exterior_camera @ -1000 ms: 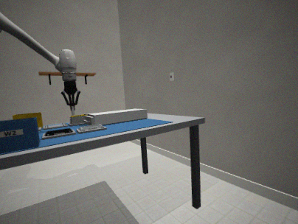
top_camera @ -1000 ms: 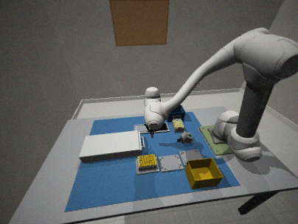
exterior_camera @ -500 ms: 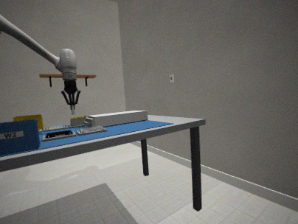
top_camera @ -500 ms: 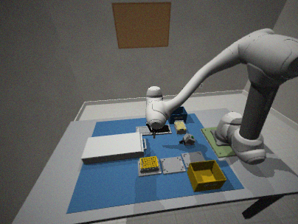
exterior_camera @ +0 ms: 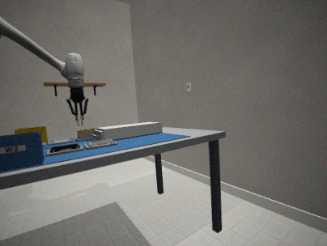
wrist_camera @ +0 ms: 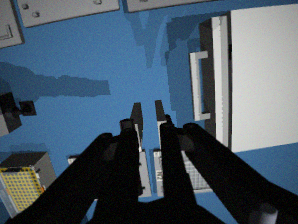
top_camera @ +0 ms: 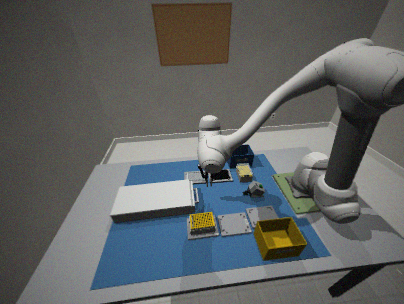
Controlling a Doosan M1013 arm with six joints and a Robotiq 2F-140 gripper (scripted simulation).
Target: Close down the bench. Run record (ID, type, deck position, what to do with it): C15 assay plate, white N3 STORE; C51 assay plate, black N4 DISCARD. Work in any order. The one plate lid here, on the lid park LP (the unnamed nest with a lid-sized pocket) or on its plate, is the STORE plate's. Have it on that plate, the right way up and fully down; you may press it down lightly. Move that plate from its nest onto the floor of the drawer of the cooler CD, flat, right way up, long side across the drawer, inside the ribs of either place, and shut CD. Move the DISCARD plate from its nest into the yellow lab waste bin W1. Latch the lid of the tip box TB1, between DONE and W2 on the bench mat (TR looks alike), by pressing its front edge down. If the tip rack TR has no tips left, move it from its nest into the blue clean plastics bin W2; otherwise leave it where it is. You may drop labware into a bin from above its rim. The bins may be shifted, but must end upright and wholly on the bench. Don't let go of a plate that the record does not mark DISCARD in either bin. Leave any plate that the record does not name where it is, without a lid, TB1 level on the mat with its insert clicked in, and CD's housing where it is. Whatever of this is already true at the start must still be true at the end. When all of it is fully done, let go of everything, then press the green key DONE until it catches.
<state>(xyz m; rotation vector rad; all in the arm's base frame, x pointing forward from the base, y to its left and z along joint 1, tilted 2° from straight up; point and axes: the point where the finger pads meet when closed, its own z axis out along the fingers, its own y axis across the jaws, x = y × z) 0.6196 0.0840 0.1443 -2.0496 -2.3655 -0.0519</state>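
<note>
Right now the black plate is 19 cm to the right of my hand, 13 cm below it and 8 cm behind it. From my hand the other things lie so: plate lid (18 cm ahead, 12 cm below, 3 cm to the left); then yellow tip rack (20 cm to the left, 9 cm below, 3 cm ahead); then white plate (18 cm ahead, 13 cm below, 3 cm to the left).
</note>
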